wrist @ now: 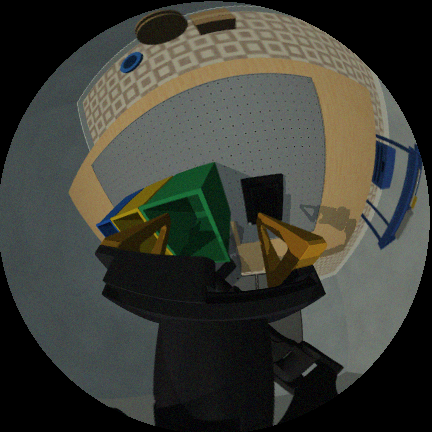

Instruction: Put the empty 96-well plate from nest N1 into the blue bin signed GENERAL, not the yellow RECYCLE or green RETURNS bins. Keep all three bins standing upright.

my gripper: 213,217
black 96-well plate: 264,196
green bin: 198,210
yellow bin: 130,215
